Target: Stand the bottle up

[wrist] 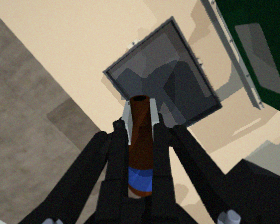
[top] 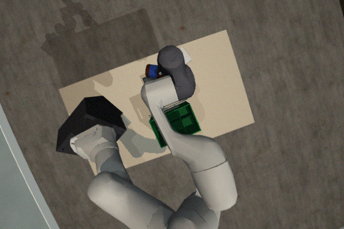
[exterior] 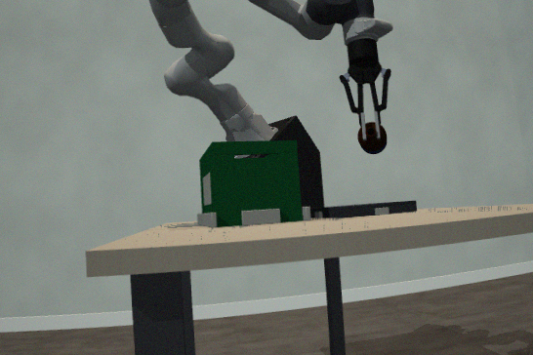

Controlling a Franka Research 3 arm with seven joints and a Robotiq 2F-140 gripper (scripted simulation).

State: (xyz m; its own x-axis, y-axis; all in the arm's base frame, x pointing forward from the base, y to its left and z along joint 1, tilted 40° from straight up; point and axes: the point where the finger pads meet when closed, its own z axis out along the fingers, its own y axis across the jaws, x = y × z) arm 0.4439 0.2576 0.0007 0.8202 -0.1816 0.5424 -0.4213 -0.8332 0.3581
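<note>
My gripper is now 5 cm past the bottle, 2 cm to the right of it and 2 cm above it. From my hand the other things lie so: dark grey tray (5 cm behind, 4 cm to the right, 20 cm below); then green crate (7 cm behind, 31 cm to the right, 13 cm below).
</note>
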